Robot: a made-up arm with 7 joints.
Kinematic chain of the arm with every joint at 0, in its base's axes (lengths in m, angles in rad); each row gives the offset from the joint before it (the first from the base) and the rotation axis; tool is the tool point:
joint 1: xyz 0 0 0.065 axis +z
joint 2: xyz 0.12 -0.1 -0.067 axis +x
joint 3: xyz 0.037 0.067 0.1 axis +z
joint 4: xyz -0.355 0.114 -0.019 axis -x
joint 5: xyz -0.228 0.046 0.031 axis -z
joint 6: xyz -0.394 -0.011 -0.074 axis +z
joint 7: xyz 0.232 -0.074 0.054 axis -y
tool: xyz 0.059 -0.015 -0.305
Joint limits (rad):
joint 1: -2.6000..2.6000
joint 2: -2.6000..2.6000
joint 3: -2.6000..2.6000
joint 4: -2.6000..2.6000
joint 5: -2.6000..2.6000
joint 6: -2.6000..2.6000
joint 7: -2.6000..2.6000
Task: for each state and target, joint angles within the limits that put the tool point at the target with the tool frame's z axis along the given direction. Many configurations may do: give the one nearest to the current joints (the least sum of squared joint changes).
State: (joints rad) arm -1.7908 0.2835 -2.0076 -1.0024 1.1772 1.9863 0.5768
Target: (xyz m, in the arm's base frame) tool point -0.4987 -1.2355 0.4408 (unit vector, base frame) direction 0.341 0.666 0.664
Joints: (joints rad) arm -1.8682 0.6218 -2.2318 -0.7310 0.7562 2.5055 0.3623
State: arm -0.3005 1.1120 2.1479 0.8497 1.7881 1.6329 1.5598
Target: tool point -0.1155 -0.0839 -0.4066 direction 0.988 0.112 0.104
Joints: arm -0.2642 1.3576 2.6000 1.0222 1.9788 2.0389 2.3644
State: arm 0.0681 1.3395 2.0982 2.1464 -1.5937 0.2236 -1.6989
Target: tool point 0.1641 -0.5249 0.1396 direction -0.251 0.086 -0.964
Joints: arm 0.0607 0.6858 1.5211 1.7010 -2.0015 0.1813 -1.2430
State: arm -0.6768 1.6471 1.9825 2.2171 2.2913 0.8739 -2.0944
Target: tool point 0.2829 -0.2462 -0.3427 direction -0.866 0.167 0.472
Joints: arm -1.0177 1.7555 1.6442 2.2849 2.2579 1.3638 -1.5143
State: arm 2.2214 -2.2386 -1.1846 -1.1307 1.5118 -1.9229 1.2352
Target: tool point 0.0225 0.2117 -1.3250 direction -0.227 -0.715 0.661
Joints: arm 2.2515 -2.0162 -1.0743 -1.1452 1.6259 -1.6297 0.6052
